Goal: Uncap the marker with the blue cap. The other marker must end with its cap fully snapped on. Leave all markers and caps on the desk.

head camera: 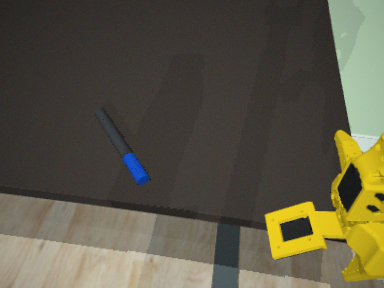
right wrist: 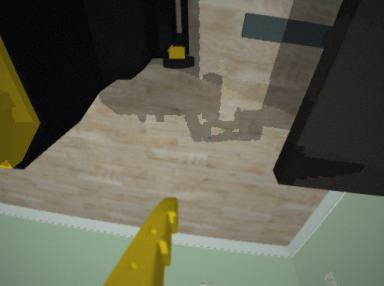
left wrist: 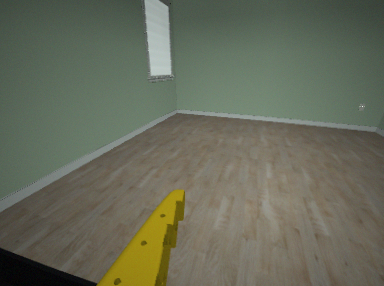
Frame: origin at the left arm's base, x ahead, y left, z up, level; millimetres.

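Seen in the pictures: left end effector, tool point: [left wrist: 184,200]; right end effector, tool point: [head camera: 346,273] [right wrist: 177,210].
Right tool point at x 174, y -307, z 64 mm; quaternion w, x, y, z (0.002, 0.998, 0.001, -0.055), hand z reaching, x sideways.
Note:
A point is followed by its place in that frame.
A marker with a dark grey body and a blue cap [head camera: 136,169] @(x 350, y -78, z -35 mm) lies slantwise on the dark desk [head camera: 280,30] @(x 758, y -354, z -55 mm) [right wrist: 345,110] @(x 302, y -319, z -55 mm), left of the middle in the head view, its capped end nearest the front edge. The cap is on the body. The other marker does not show in any view. My left gripper [left wrist: 176,200] is fully open, with one notched jaw in view over the floor. My right gripper [right wrist: 171,207] is fully open, with one notched jaw in view, pointing past the desk corner. Neither is near the marker.
My right arm [head camera: 367,200] @(x 180, y -277, z 188 mm) shows at the right of the head view, by the desk's right front corner. A dark desk leg strip [head camera: 226,255] [right wrist: 265,26] shows below the desk. The black cart body [right wrist: 115,35] @(x -33, y -279, z -375 mm) fills the upper left of the right wrist view.

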